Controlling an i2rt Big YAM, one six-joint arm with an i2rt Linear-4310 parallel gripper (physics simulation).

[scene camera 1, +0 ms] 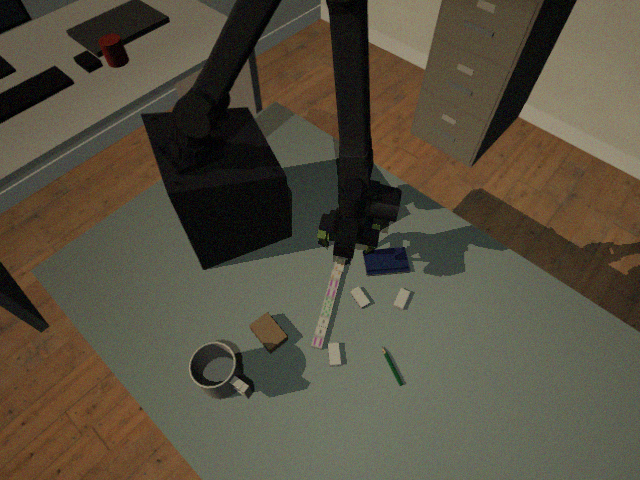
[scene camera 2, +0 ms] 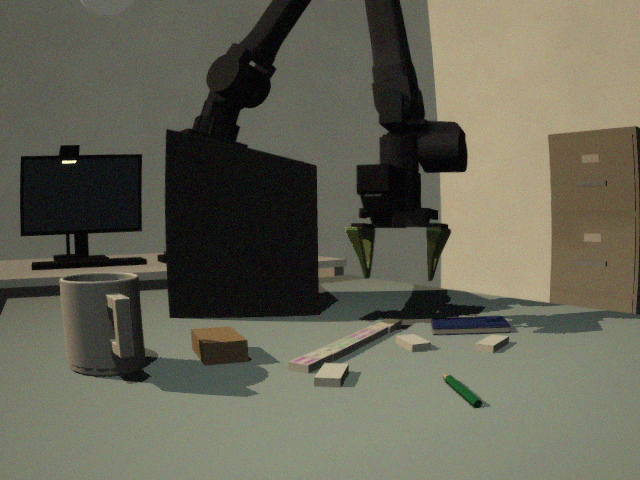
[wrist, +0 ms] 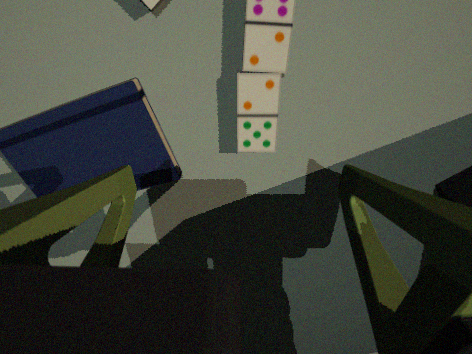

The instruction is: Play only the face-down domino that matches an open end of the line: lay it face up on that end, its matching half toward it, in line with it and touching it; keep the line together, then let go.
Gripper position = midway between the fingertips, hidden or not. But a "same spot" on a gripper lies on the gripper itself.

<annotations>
my gripper: scene camera 1 346, 248; scene camera 2; wrist
dark blue notebook: scene camera 1; scene camera 2 496, 324; wrist
brown block: scene camera 1 268, 332; scene camera 2 221, 345; not seen in the wrist view (out of frame)
same spot on dark blue notebook: (scene camera 1: 387, 261) = (wrist: 79, 154)
same spot on my gripper: (scene camera 2: 361, 235) = (wrist: 440, 254)
</annotations>
